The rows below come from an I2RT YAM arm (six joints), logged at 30 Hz.
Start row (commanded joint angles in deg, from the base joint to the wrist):
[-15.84, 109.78, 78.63, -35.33, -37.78, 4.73]
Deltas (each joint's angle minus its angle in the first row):
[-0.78, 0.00, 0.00, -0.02, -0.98, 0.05]
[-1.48, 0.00, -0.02, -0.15, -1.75, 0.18]
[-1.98, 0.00, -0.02, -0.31, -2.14, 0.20]
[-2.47, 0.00, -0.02, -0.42, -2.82, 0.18]
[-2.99, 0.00, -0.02, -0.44, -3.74, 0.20]
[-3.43, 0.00, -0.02, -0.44, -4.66, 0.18]
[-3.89, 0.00, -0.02, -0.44, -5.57, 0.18]
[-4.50, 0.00, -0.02, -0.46, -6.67, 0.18]
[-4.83, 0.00, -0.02, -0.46, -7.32, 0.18]
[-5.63, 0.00, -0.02, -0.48, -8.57, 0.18]
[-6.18, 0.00, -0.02, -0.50, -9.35, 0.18]
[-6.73, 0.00, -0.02, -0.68, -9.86, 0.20]
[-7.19, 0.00, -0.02, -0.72, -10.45, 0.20]
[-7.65, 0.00, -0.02, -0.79, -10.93, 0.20]
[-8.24, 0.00, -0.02, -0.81, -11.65, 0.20]
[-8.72, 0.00, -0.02, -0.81, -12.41, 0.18]
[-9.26, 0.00, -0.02, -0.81, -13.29, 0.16]
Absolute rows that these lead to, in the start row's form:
[-16.62, 109.78, 78.63, -35.35, -38.76, 4.78]
[-17.32, 109.78, 78.61, -35.48, -39.53, 4.91]
[-17.82, 109.78, 78.61, -35.64, -39.92, 4.93]
[-18.31, 109.78, 78.61, -35.75, -40.60, 4.91]
[-18.83, 109.78, 78.61, -35.77, -41.52, 4.93]
[-19.27, 109.78, 78.61, -35.77, -42.44, 4.91]
[-19.73, 109.78, 78.61, -35.77, -43.35, 4.91]
[-20.34, 109.78, 78.61, -35.79, -44.45, 4.91]
[-20.67, 109.78, 78.61, -35.79, -45.10, 4.91]
[-21.47, 109.78, 78.61, -35.81, -46.35, 4.91]
[-22.02, 109.78, 78.61, -35.83, -47.13, 4.91]
[-22.57, 109.78, 78.61, -36.01, -47.64, 4.93]
[-23.03, 109.78, 78.61, -36.05, -48.23, 4.93]
[-23.49, 109.78, 78.61, -36.12, -48.71, 4.93]
[-24.08, 109.78, 78.61, -36.14, -49.43, 4.93]
[-24.56, 109.78, 78.61, -36.14, -50.19, 4.91]
[-25.10, 109.78, 78.61, -36.14, -51.07, 4.89]

